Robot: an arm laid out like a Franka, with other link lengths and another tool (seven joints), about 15 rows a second.
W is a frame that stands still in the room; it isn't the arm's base.
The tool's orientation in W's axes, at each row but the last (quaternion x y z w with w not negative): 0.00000 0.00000 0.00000 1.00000; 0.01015 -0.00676 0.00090 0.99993; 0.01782 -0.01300 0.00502 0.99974; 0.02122 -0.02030 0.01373 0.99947; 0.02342 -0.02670 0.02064 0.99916; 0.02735 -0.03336 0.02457 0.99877; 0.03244 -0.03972 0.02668 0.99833; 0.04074 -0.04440 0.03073 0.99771; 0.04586 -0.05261 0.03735 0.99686
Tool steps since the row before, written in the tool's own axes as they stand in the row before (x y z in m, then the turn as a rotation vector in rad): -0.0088 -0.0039 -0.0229 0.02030 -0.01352 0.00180; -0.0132 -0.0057 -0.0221 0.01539 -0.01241 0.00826; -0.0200 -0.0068 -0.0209 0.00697 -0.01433 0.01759; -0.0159 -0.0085 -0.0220 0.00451 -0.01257 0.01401; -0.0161 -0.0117 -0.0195 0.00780 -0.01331 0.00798; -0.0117 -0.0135 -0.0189 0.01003 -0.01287 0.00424; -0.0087 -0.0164 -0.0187 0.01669 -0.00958 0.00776; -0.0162 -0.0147 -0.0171 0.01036 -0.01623 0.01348; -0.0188 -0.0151 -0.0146 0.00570 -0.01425 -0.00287
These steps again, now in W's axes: -0.0088 -0.0039 -0.0229 0.02030 -0.01352 0.00180; -0.0129 -0.0053 -0.0224 0.01530 -0.01255 0.00821; -0.0194 -0.0062 -0.0216 0.00666 -0.01488 0.01725; -0.0148 -0.0080 -0.0230 0.00430 -0.01304 0.01365; -0.0145 -0.0114 -0.0209 0.00793 -0.01335 0.00778; -0.0097 -0.0130 -0.0203 0.01037 -0.01260 0.00422; -0.0063 -0.0155 -0.0203 0.01655 -0.00922 0.00847; -0.0137 -0.0141 -0.0196 0.01019 -0.01668 0.01305; -0.0160 -0.0149 -0.0178 0.00707 -0.01348 -0.00347
